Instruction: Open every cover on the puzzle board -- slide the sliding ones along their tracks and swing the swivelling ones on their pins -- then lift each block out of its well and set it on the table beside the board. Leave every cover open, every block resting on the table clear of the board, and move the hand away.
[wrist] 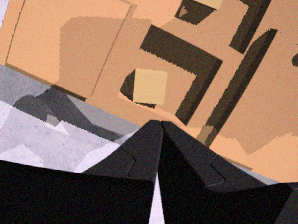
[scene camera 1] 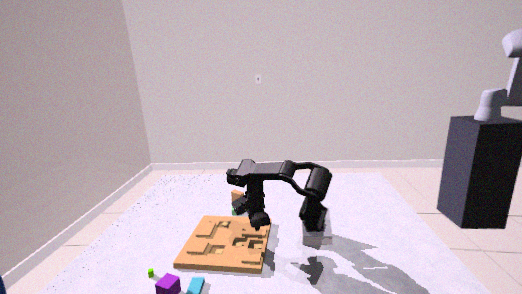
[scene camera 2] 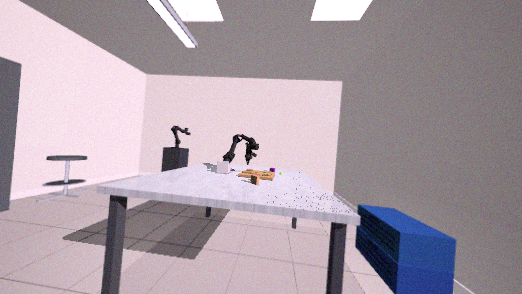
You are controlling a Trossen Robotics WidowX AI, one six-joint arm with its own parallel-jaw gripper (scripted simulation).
Labels:
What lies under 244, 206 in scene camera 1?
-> My gripper.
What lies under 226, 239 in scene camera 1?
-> A tan puzzle board.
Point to a tan puzzle board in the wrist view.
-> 206, 57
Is my gripper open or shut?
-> Shut.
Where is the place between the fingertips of my gripper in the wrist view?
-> At 158, 131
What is my gripper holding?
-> Nothing.

